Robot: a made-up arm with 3 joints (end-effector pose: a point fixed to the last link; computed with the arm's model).
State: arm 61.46 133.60 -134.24
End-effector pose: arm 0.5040 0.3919 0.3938 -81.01 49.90 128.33
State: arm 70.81 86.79 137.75
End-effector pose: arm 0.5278 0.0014 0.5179 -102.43 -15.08 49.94
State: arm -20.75 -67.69 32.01
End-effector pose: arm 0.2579 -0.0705 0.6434 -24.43 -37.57 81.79
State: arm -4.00 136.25 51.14
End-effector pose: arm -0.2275 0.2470 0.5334 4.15 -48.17 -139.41
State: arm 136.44 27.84 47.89
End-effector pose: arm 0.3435 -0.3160 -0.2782 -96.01 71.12 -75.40
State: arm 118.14 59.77 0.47
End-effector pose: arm 0.4746 -0.1348 0.0563 -121.56 26.60 -104.92
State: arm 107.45 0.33 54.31
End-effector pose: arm 0.4228 -0.3304 -0.2436 -0.52 53.14 -0.32
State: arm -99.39 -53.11 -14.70
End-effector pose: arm -0.4690 -0.2272 0.3443 -90.55 -37.90 78.63
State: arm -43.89 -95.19 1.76
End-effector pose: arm 0.0397 0.0463 0.6823 -43.71 2.32 94.96
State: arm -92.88 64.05 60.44
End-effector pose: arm -0.4965 -0.1897 -0.1587 114.27 -9.90 -153.24
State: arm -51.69 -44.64 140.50
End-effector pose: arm -0.2911 -0.2239 0.7427 -146.52 2.09 -147.14
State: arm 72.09 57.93 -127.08
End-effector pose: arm 0.4701 -0.0223 0.5188 -126.12 -3.40 149.21
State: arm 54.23 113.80 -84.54
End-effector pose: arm 0.3099 0.3277 0.4831 -62.80 33.42 -174.01
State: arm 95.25 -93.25 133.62
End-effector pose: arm 0.5998 0.0666 -0.4556 88.72 6.04 -43.84
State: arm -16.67 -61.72 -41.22
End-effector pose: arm 0.2278 -0.2344 0.5771 -17.32 31.94 51.31
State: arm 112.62 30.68 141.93
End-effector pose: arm 0.6348 -0.2798 -0.1142 -30.73 -22.82 25.84
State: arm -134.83 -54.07 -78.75
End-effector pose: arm -0.5546 -0.3123 -0.0732 -64.77 -50.59 14.41
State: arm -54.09 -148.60 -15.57
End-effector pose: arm -0.1419 0.3095 0.5740 -48.04 55.43 117.82
